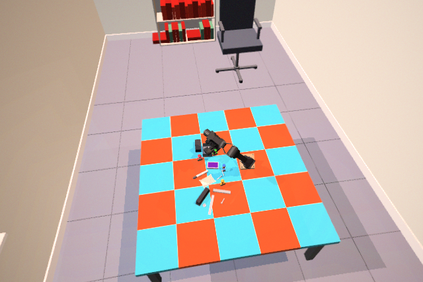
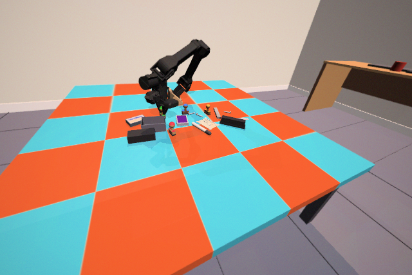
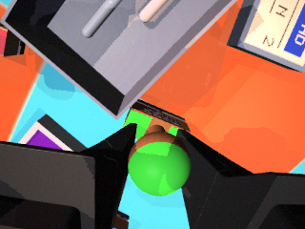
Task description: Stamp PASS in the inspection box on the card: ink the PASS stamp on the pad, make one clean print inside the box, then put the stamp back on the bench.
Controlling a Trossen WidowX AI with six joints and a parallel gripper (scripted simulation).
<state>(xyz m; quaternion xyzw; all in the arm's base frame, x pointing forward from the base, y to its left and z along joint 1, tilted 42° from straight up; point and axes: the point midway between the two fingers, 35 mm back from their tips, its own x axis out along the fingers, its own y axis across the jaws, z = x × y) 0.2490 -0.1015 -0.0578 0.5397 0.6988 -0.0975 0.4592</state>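
Right now my gripper tip is right at the green stamp. Also, from my gripper tip: purple ink pad (100 mm to the left, 40 mm below, 30 mm ahead); then flat labelled box (130 mm to the right, 30 mm below, 20 mm behind); then grey box (60 mm ahead, 50 mm to the right, 30 mm below).
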